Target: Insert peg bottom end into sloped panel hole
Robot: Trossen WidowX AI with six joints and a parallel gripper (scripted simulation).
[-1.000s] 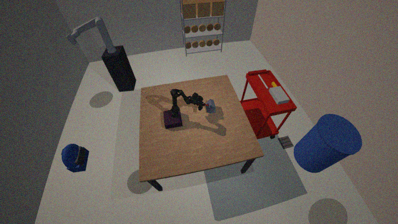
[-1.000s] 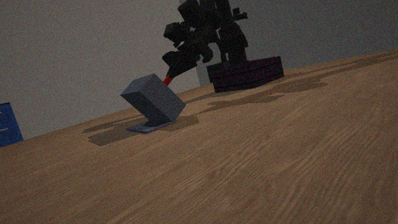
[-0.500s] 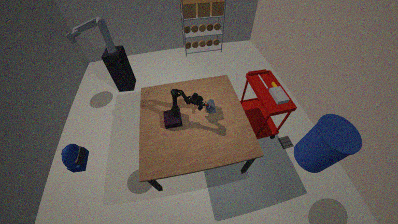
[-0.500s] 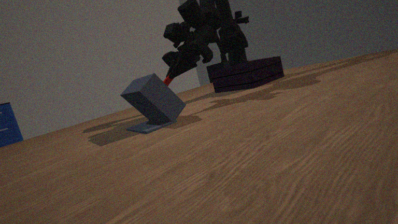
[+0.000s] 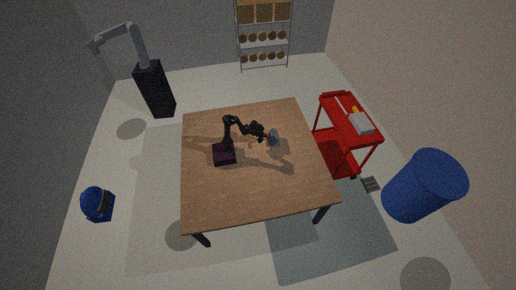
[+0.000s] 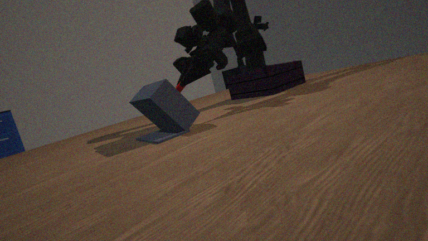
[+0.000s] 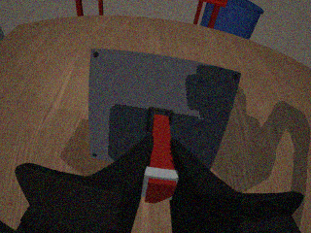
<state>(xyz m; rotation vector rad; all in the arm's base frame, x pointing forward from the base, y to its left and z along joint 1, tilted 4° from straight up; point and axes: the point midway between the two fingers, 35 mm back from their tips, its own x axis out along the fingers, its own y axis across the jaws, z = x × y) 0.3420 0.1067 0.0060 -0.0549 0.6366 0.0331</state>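
Now: the sloped panel 6 cm ahead of my gripper tip and 4 cm below it. Also, from my gripper tip: red peg: 2 cm behind, 1 cm above.
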